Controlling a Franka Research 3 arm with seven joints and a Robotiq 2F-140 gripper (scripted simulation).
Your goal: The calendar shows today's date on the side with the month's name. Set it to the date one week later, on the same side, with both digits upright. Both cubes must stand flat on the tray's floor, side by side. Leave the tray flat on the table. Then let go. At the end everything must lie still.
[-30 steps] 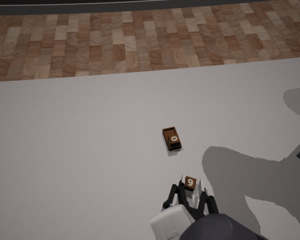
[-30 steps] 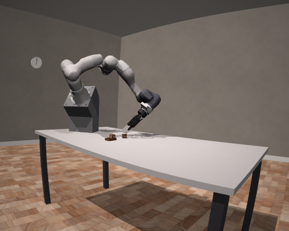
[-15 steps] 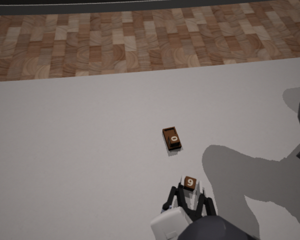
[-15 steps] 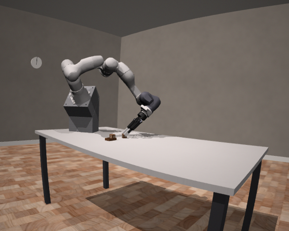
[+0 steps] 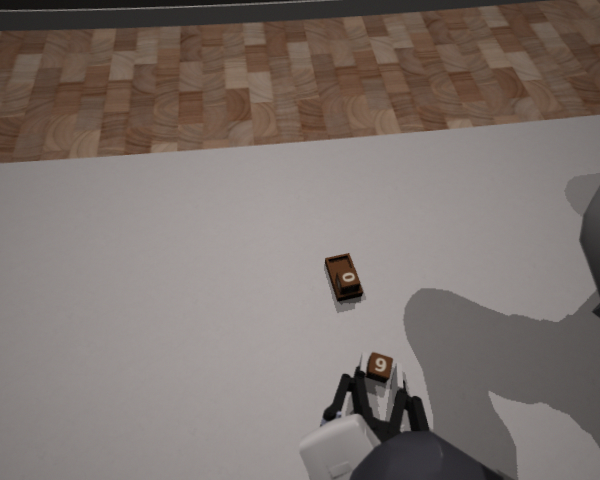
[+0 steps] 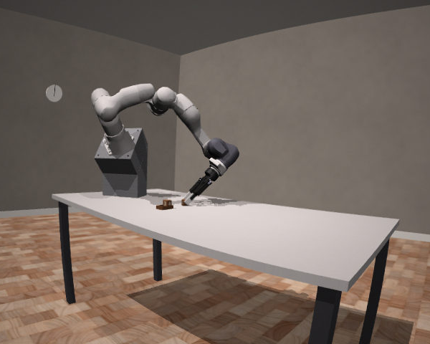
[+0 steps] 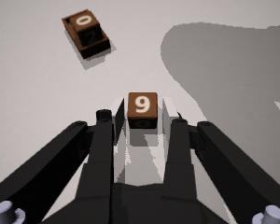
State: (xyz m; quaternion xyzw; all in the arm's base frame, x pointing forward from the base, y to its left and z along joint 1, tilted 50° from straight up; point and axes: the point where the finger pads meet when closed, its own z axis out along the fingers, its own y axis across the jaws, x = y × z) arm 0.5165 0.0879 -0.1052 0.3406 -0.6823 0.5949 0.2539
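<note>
The cube lies 2 cm to the right of my hand, 2 cm below it and 1 cm behind it.
</note>
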